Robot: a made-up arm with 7 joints.
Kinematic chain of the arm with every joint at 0, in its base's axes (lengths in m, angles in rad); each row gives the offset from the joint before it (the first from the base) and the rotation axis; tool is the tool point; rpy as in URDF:
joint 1: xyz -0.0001 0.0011 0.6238 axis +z
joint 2: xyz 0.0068 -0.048 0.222 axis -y
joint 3: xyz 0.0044 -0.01 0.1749 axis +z
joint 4: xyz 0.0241 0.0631 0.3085 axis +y
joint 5: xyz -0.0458 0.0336 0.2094 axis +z
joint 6: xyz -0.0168 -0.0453 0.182 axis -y
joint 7: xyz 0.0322 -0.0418 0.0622 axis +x
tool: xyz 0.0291 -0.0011 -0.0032 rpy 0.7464 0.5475 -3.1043
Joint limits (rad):
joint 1: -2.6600..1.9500
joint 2: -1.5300..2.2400
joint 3: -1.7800..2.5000
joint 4: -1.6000..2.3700
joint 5: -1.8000..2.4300
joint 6: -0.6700..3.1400
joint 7: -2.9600..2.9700
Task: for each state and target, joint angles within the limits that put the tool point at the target. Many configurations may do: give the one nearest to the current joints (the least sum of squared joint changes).
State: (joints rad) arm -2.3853 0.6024 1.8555 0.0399 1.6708 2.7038 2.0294
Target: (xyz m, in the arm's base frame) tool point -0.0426 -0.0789 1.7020
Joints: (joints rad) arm -2.3618 -0.1055 1.7789 0.0509 1.6206 2.4863 2.0250
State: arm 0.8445 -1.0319 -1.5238 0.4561 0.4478 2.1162 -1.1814
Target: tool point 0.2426 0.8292 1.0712
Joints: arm 1.2885 -1.3382 -1.5598 0.0726 0.3787 2.3117 -1.1869
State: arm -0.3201 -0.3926 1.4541 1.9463 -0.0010 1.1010 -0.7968
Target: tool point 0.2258 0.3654 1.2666
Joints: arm -0.4413 -0.3833 1.8068 1.9237 0.0024 1.1345 -0.7919
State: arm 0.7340 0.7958 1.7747 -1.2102 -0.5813 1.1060 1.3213
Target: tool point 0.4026 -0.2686 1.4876
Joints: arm 1.0992 0.3301 1.9993 -1.0169 -0.5567 1.0551 1.3228
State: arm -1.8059 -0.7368 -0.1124 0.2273 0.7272 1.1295 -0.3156
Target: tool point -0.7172 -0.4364 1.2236
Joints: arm -2.4149 -0.7802 -0.2862 0.7239 0.8186 1.1784 -0.3161
